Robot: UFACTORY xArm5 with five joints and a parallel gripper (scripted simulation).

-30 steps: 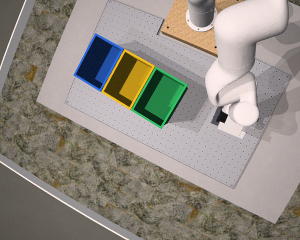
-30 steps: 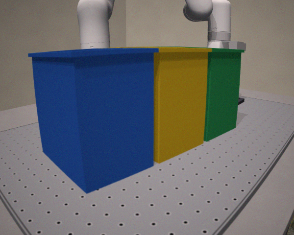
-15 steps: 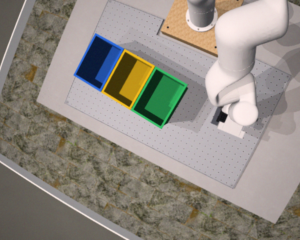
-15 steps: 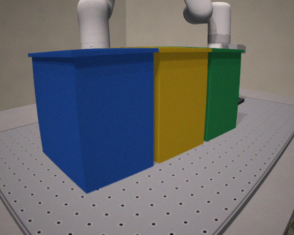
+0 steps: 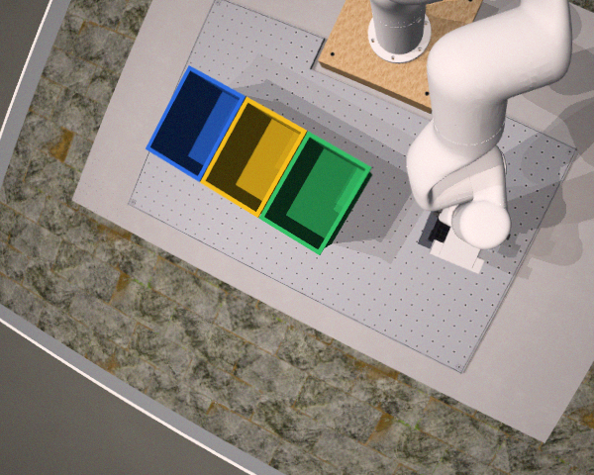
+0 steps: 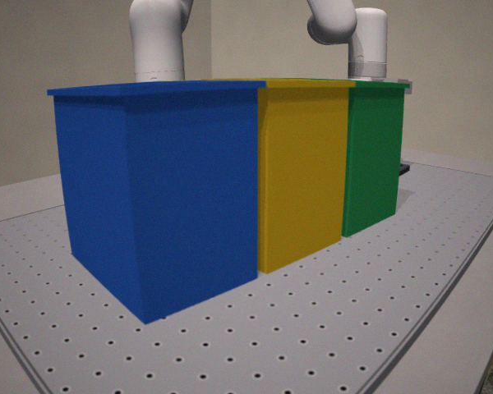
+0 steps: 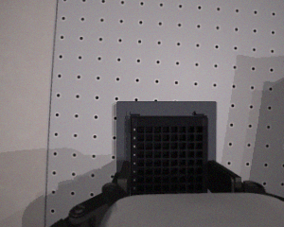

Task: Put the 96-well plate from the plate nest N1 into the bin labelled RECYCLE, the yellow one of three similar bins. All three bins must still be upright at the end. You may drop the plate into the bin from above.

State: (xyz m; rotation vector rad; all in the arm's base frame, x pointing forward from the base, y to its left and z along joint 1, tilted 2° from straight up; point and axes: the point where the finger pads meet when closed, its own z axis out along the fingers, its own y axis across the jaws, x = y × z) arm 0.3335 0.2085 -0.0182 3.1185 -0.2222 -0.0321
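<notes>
Right now my hand is 1 cm above the 96-well plate. The rest, counted from my hand: green bin: 2 cm ahead, 28 cm to the right, 6 cm above; grey plate nest: 3 cm below; yellow bin: 2 cm behind, 41 cm to the right, 6 cm above.
</notes>
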